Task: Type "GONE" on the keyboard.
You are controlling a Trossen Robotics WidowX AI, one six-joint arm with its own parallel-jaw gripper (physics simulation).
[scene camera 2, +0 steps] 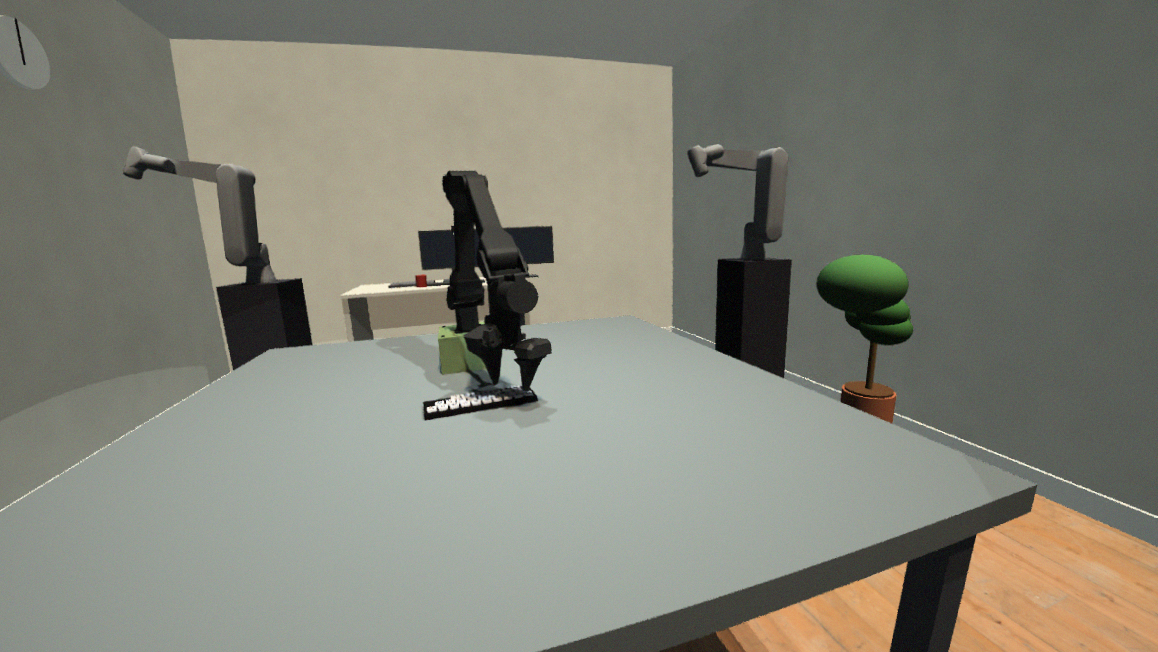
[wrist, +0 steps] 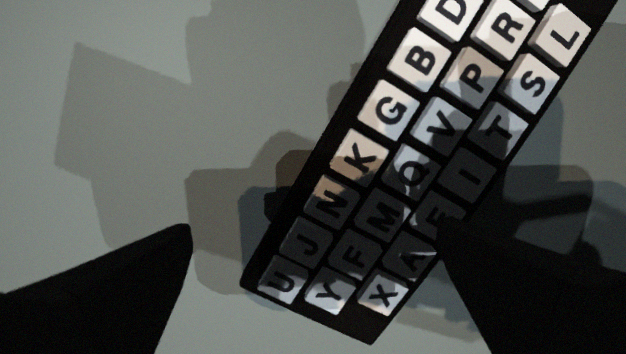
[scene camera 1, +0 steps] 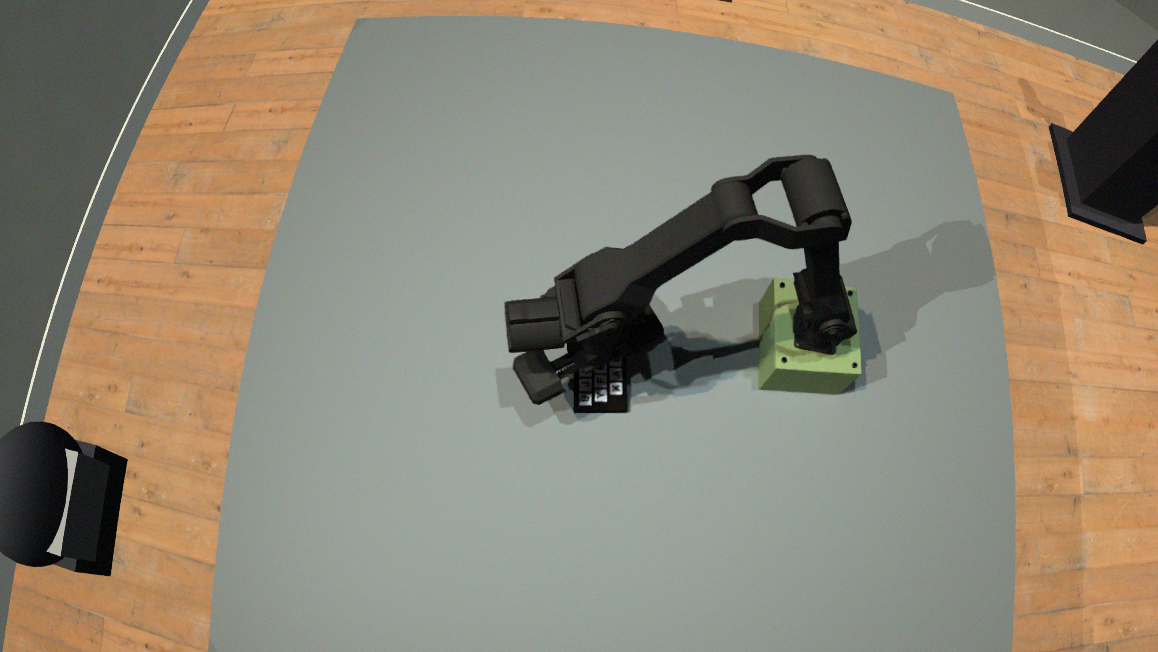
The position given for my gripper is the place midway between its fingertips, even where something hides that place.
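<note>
I can see my gripper [scene camera 1: 583, 370] in scene camera 1. Scene camera 2 shows my gripper [scene camera 2: 510, 387] too, and in the wrist view there is my gripper [wrist: 316, 233] again. I also see a black keyboard [scene camera 2: 515, 401].
</note>
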